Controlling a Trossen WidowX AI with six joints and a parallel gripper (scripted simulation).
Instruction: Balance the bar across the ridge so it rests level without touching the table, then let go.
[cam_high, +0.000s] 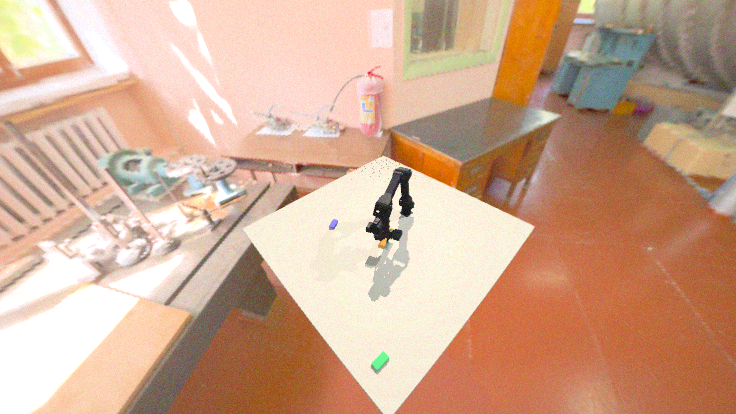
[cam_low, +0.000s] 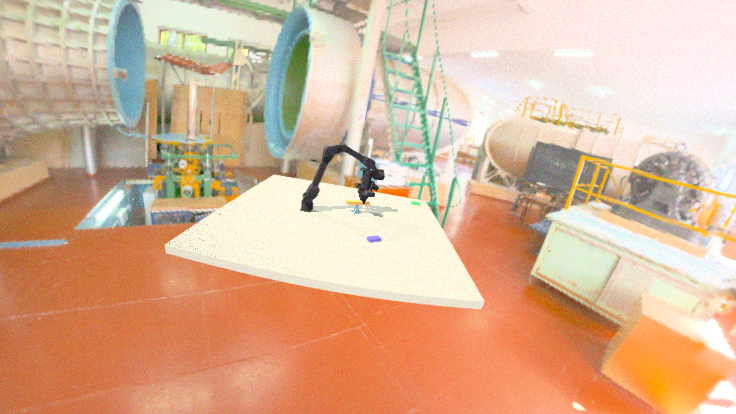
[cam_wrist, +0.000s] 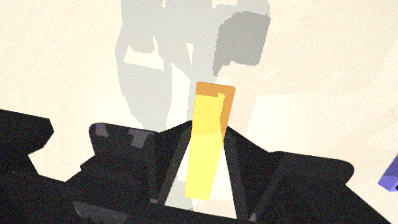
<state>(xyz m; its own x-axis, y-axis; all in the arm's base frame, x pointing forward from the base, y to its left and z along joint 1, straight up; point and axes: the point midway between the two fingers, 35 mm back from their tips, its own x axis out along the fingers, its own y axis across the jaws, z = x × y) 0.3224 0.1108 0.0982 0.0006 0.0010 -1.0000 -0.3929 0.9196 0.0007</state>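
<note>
Now: the bar 3 cm behind my gripper tip and 1 cm to the right of it. From my gripper tip the other things lie so: purple block: 36 cm to the right, 8 cm ahead, 6 cm below; then green block: 42 cm ahead, 39 cm to the left, 6 cm below.
</note>
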